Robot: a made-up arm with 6 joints.
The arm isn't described. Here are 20 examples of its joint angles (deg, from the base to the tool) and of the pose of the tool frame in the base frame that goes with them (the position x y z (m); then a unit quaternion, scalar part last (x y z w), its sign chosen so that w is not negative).
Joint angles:
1: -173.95 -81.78 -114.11 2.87 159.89 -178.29
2: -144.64 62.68 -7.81 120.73 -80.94 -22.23
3: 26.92 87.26 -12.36 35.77 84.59 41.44
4: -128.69 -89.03 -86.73 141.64 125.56 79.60
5: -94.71 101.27 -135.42 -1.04 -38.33 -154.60
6: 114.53 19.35 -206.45 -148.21 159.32 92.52
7: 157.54 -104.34 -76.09 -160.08 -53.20 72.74
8: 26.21 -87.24 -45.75 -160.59 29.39 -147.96
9: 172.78 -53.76 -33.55 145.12 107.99 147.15
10: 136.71 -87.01 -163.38 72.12 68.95 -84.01
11: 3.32 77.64 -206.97 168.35 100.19 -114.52
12: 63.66 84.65 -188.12 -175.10 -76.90 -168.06
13: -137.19 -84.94 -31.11 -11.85 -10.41 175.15
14: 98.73 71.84 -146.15 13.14 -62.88 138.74
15: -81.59 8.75 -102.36 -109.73 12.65 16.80
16: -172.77 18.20 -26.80 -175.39 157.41 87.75
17: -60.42 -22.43 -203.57 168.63 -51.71 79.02
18: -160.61 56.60 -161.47 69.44 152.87 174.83
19: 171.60 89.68 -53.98 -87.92 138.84 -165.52
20: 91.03 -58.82 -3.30 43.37 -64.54 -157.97
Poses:
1: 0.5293 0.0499 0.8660 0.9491 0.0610 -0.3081 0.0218
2: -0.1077 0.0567 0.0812 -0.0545 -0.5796 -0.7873 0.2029
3: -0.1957 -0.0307 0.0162 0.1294 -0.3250 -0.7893 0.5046
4: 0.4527 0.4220 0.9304 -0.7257 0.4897 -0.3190 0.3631
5: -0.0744 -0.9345 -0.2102 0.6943 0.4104 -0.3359 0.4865
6: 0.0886 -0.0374 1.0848 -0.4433 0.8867 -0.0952 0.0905
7: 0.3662 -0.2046 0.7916 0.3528 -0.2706 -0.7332 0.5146
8: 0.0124 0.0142 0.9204 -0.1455 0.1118 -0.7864 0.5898
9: -0.3192 -0.0378 0.7963 0.2593 0.1892 -0.2734 0.9067
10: 0.7352 -0.7895 0.5091 0.5139 0.2016 -0.6336 0.5420
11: 0.7388 0.0687 0.8706 0.3061 -0.2992 -0.7598 0.4893
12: 0.3872 0.8073 0.3445 -0.8749 -0.4242 -0.1552 0.1745
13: -0.0313 -0.0593 0.8805 0.3846 0.2381 -0.8665 0.2111
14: -0.1184 0.9833 0.4464 -0.3017 0.2310 0.4546 0.8055
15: 0.1759 -0.7904 0.8252 0.6575 -0.0107 -0.0350 0.7526
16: -0.5192 -0.0557 0.2222 0.0859 -0.0869 -0.6987 0.7049
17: -0.2544 0.3905 1.0875 0.0723 -0.0528 0.0963 0.9913
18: -0.7516 -0.3947 0.6419 0.6577 0.5090 0.3866 0.3987
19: -0.1907 0.1715 -0.2856 -0.1192 -0.4161 -0.6892 0.5811
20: 0.0925 0.2417 0.5232 0.0682 0.5530 0.6884 0.4645
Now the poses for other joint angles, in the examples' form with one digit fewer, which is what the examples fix.
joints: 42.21 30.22 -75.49 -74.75 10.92 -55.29
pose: 0.591 0.622 0.228 0.098 0.924 0.201 0.311
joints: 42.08 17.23 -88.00 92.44 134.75 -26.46
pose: 0.452 0.602 0.604 -0.395 -0.462 0.459 0.648
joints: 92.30 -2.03 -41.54 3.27 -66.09 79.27
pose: -0.016 0.604 0.513 -0.575 -0.038 -0.066 0.814
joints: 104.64 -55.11 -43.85 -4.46 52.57 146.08
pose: -0.089 0.352 0.775 -0.862 0.316 0.197 0.343
